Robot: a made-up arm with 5 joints. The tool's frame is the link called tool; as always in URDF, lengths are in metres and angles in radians. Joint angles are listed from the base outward. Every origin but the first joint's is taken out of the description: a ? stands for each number. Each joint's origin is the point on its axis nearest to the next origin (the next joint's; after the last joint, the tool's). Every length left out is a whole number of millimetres.
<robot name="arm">
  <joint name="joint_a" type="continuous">
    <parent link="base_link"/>
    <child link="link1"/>
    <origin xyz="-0.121 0 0.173" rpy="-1.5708 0 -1.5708"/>
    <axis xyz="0 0 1"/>
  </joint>
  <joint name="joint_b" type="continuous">
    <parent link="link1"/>
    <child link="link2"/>
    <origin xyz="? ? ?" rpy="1.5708 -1.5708 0"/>
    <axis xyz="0 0 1"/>
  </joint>
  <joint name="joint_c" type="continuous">
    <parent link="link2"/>
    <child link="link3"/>
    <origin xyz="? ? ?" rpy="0 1.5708 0"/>
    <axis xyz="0 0 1"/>
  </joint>
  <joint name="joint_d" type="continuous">
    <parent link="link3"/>
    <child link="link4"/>
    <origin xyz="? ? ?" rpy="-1.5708 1.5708 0"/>
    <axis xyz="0 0 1"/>
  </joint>
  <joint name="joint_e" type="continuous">
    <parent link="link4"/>
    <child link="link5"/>
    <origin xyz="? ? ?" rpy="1.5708 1.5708 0"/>
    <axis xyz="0 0 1"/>
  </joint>
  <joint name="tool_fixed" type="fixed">
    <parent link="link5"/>
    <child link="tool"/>
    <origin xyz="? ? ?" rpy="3.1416 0 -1.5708"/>
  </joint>
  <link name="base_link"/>
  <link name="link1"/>
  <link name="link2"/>
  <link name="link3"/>
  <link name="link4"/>
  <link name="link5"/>
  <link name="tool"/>
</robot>
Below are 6 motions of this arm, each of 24 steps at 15 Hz.
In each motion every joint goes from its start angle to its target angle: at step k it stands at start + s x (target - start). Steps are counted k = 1, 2, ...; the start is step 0. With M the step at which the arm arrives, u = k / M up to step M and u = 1 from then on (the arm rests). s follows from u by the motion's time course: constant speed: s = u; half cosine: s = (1 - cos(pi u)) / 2; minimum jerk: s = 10 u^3 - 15 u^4 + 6 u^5.
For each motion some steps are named. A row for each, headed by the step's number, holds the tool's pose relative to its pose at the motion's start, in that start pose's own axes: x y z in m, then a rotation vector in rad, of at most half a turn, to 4 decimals.
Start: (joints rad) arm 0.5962 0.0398 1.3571 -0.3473 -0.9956
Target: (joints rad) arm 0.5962 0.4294 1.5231 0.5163 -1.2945
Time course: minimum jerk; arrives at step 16
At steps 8, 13, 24:
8: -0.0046 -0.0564 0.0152 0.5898 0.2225 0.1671
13: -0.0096 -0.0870 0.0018 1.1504 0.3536 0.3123
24: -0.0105 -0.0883 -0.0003 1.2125 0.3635 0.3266

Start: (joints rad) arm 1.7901 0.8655 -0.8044 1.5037 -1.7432
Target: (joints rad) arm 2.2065 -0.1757 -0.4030 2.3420 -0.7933
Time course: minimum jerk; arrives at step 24
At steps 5, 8, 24:
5: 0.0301 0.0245 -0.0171 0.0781 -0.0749 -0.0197
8: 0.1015 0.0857 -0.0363 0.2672 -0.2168 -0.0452
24: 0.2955 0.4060 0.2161 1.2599 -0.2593 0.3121

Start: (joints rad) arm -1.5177 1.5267 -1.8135 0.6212 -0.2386
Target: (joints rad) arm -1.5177 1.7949 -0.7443 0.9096 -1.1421
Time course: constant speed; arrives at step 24
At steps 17, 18, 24:
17: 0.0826 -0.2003 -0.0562 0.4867 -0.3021 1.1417
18: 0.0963 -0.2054 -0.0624 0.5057 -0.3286 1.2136
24: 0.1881 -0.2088 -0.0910 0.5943 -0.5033 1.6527

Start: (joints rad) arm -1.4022 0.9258 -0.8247 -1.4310 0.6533
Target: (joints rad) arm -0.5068 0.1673 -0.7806 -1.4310 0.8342
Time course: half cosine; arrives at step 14
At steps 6, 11, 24:
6: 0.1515 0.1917 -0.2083 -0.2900 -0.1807 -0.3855
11: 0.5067 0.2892 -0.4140 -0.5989 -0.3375 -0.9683
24: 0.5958 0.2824 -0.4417 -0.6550 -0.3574 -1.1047

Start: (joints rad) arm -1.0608 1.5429 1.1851 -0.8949 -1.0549
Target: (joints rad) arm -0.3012 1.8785 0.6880 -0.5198 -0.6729
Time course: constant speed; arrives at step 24
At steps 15, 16, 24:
15: 0.0564 -0.0893 -0.1260 0.1965 -0.0015 0.3683
16: 0.0616 -0.0949 -0.1330 0.1991 0.0016 0.3950
24: 0.1084 -0.1384 -0.1832 0.1678 0.0294 0.6070

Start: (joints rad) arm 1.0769 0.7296 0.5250 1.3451 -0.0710
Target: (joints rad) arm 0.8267 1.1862 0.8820 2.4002 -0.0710
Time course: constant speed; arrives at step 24
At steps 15, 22, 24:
15: -0.0870 -0.0836 0.0937 -0.1090 0.9332 0.1069
22: -0.0969 -0.1107 0.1389 -0.1645 1.3848 0.1367
24: -0.0968 -0.1171 0.1501 -0.1813 1.5150 0.1439

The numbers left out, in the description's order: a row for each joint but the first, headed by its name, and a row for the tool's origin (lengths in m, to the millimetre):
joint_b: -0.08 0.355 0
joint_c: -0.224 -0.048 0
joint_d: -0.035 0.158 0
joint_e: -0.185 -0.031 0
tool: -0.044 0.292 0

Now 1 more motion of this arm.
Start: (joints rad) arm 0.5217 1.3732 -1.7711 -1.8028 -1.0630
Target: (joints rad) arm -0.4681 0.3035 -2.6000 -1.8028 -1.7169
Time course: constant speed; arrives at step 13
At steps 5, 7, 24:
5: 0.0356 -0.1507 0.0336 0.4568 -0.4371 0.5826
7: 0.0733 -0.1843 0.0397 0.5815 -0.6802 0.8321
24: 0.1983 -0.1828 0.1732 0.7131 -1.5998 1.5540

